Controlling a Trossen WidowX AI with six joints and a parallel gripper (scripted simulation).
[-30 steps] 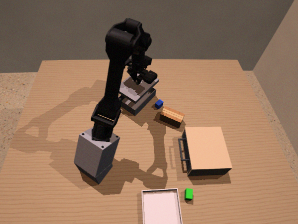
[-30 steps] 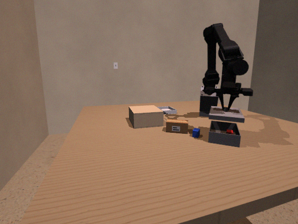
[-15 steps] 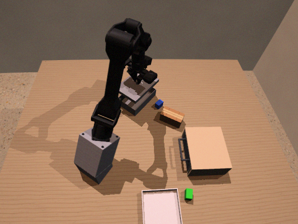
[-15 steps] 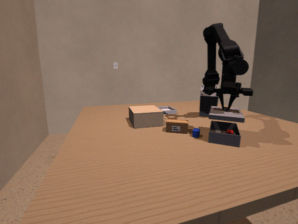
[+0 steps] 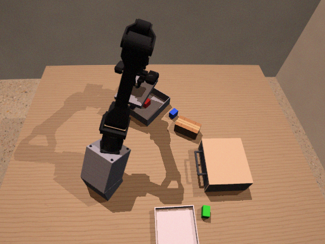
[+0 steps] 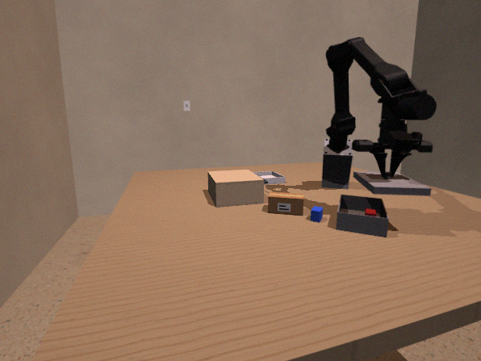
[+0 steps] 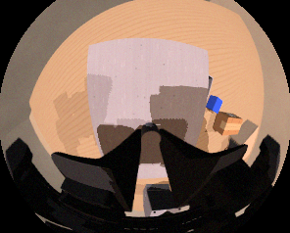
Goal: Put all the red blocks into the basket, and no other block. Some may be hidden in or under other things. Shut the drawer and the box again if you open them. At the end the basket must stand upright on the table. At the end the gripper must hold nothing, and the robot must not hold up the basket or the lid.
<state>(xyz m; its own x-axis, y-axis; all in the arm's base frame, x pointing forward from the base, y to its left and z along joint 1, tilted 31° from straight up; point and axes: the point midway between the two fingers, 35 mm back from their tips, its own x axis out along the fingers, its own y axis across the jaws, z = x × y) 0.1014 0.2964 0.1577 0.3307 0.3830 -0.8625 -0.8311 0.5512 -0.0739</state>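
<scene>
Right now my hand is 220 mm short of the brown crate, 170 mm to the left of it and 130 mm above it. Also, from my hand: knobbed lid (40 mm below); drawer (310 mm ahead, 370 mm to the right, 130 mm below); blue block (170 mm ahead, 80 mm to the right, 150 mm below).
</scene>
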